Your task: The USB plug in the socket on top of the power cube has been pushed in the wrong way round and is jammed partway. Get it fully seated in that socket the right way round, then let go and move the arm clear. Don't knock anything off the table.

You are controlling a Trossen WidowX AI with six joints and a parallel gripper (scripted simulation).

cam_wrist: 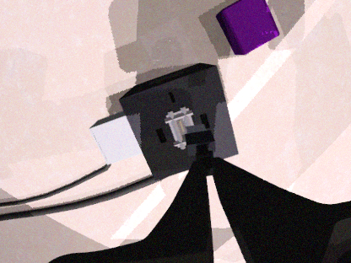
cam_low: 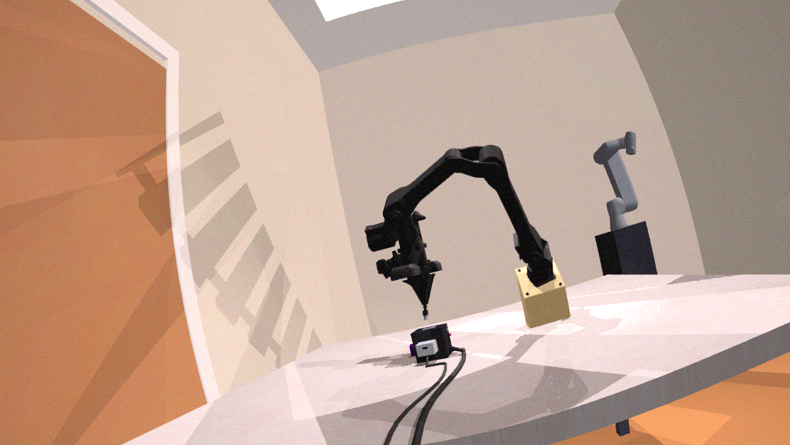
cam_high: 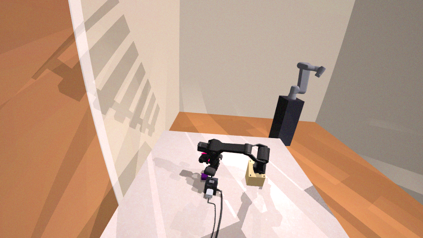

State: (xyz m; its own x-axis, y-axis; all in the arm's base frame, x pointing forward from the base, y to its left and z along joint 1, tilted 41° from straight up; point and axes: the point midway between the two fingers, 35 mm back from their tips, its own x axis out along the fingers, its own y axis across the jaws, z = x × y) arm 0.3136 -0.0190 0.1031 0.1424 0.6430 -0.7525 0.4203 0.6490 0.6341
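The USB plug is 2 cm below my gripper tip. Also, from my gripper tip: purple block 12 cm below, 10 cm to the right, 4 cm ahead.
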